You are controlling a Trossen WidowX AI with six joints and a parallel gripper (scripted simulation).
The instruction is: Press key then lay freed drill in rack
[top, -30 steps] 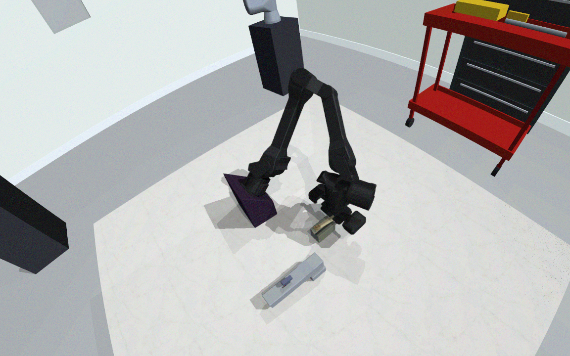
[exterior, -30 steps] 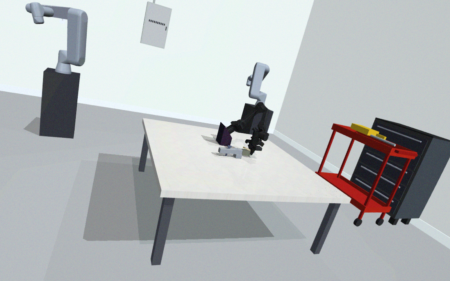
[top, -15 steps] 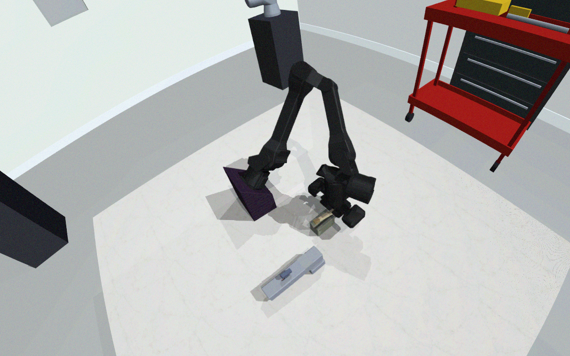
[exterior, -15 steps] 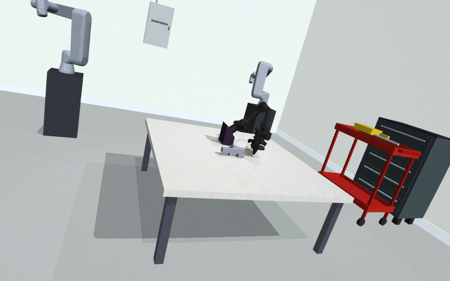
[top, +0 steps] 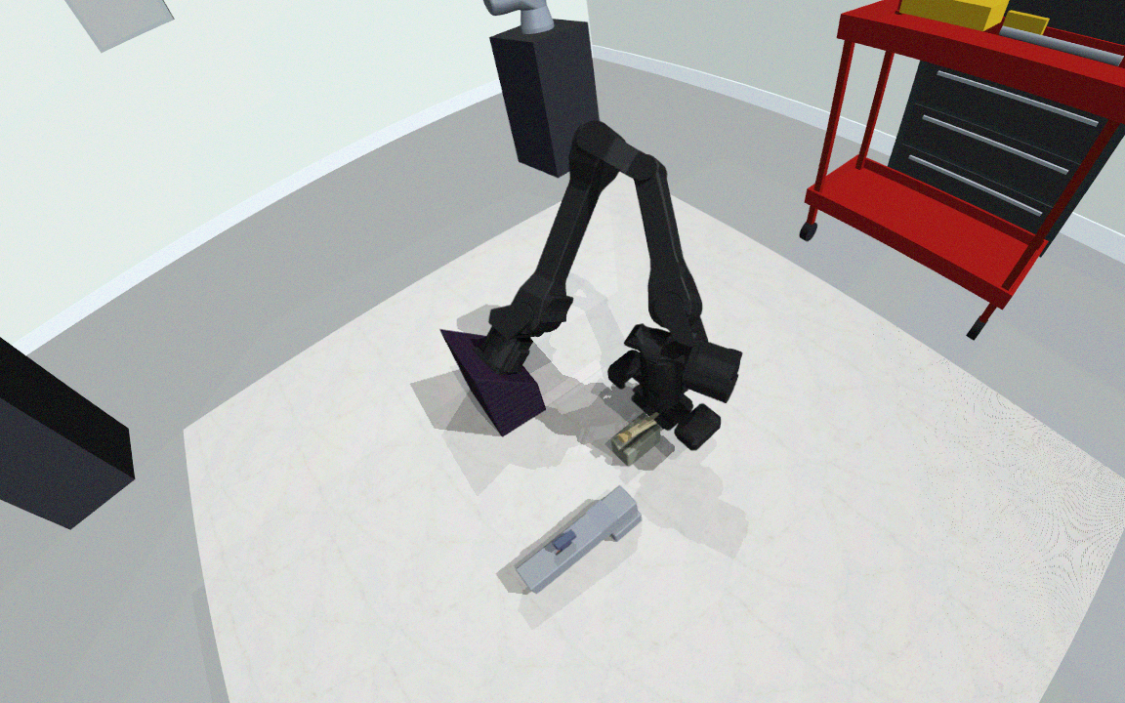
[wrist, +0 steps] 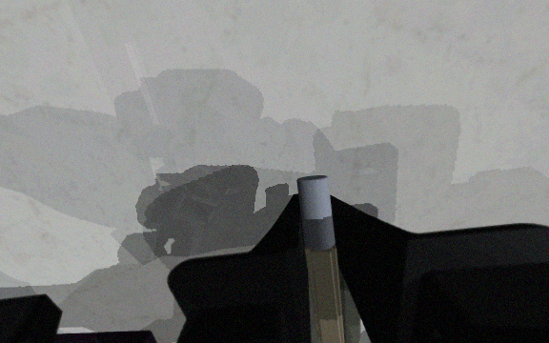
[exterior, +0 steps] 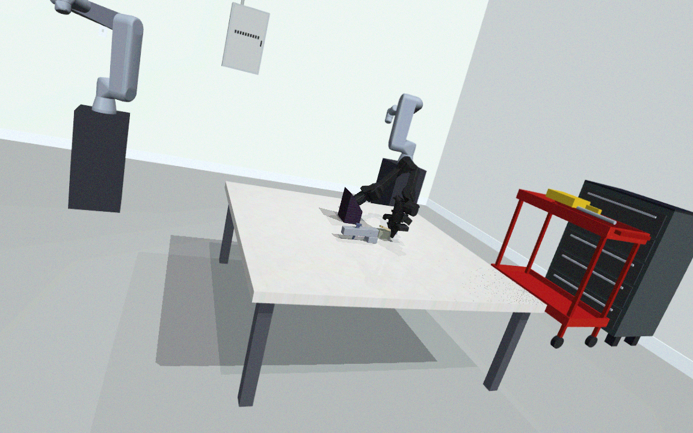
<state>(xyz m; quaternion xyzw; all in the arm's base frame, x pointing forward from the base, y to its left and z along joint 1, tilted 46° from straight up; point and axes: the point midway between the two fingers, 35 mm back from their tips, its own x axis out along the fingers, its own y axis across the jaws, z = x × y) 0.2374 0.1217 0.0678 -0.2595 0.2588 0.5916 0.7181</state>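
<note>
My gripper tip is now 40 mm to the left of the drill and 40 mm below it. Also, from my gripper tip: grey holder block (230 mm to the right, 50 mm ahead, 30 mm above); then blue key (250 mm to the right, 50 mm ahead, 50 mm above); then rack (60 mm to the right, 10 mm behind, 10 mm above).
</note>
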